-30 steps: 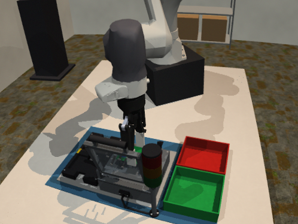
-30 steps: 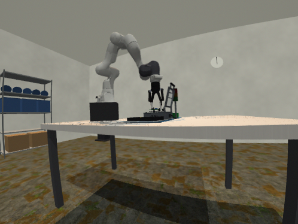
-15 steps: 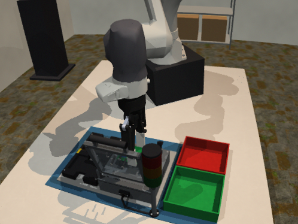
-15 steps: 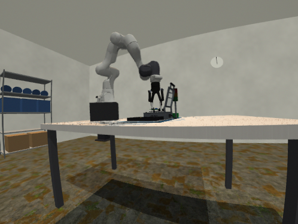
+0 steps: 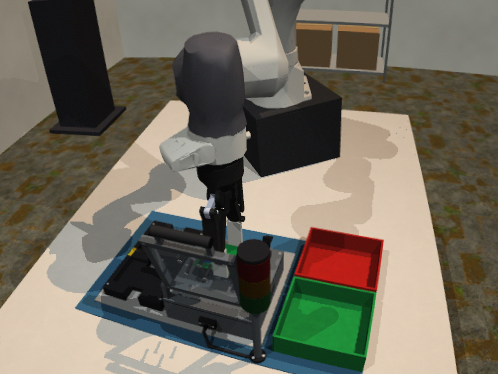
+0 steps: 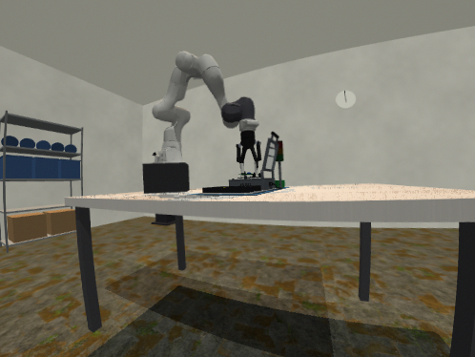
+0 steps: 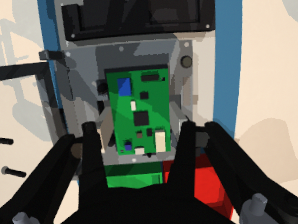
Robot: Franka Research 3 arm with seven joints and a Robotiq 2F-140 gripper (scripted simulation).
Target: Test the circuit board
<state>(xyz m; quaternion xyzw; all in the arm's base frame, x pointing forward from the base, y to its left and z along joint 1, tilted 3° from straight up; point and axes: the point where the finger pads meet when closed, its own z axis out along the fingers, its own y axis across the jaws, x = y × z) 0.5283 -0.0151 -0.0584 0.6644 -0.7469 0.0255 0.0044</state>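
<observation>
Right now my hand is 2 cm above the green circuit board. The rest, counted from my hand: green bin: 7 cm ahead, 19 cm to the left, 9 cm below; tester plate: 1 cm ahead, 4 cm below; clear lid: 12 cm ahead, 2 cm to the right, 8 cm above.
</observation>
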